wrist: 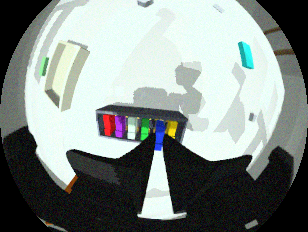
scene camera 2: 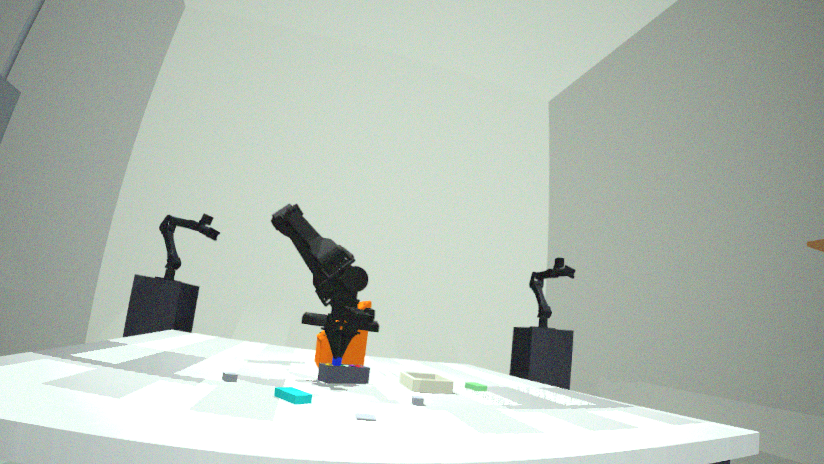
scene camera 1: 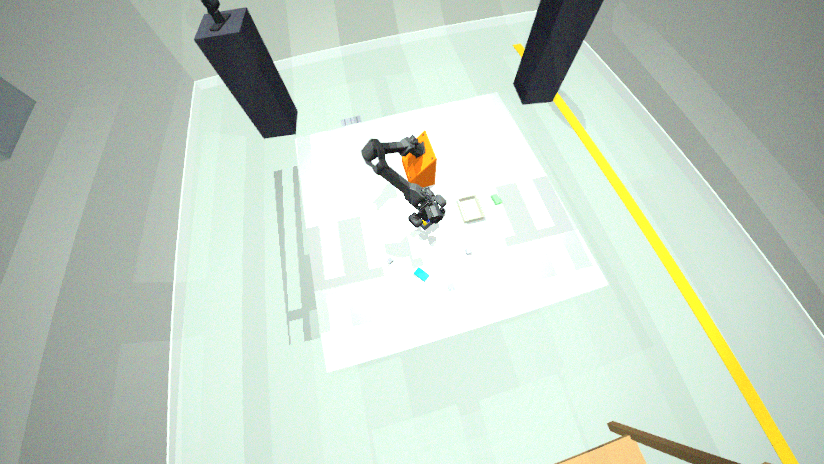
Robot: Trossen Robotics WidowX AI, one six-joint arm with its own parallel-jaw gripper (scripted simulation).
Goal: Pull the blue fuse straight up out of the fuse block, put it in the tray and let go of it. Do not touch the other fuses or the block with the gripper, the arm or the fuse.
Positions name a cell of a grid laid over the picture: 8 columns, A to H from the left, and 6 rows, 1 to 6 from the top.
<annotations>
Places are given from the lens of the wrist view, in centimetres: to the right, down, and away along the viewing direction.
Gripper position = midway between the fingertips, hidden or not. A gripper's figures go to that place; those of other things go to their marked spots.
my gripper (wrist: E4): 0, 2, 9
beige tray (wrist: B2): -19, -10, 11
</annotations>
